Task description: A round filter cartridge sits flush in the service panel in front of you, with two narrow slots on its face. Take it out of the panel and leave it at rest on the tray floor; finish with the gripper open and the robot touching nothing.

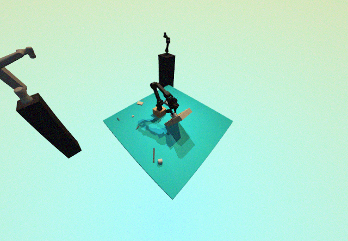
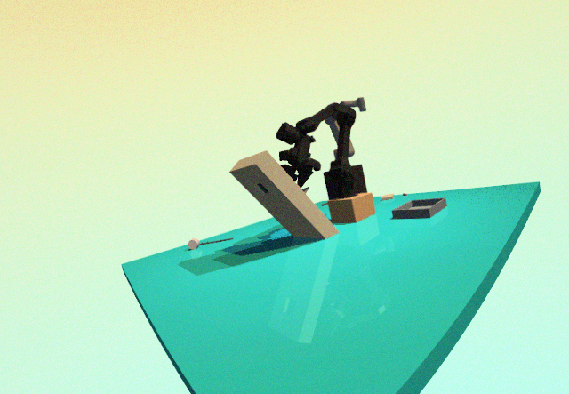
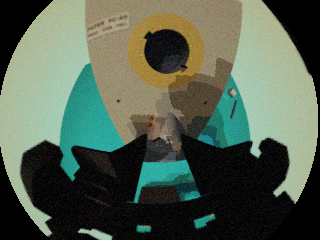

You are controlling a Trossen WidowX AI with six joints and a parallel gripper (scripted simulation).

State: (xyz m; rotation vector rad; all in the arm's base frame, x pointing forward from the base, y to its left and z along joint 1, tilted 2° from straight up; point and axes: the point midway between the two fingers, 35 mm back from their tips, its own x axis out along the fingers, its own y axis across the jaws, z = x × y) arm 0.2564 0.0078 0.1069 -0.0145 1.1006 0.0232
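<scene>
Now: the tan service panel 5 cm ahead of my gripper tip and 2 cm below it. Round my gripper tip: dark grey tray 34 cm behind, 27 cm to the left, 17 cm below; then filter cartridge right at my gripper tip.
</scene>
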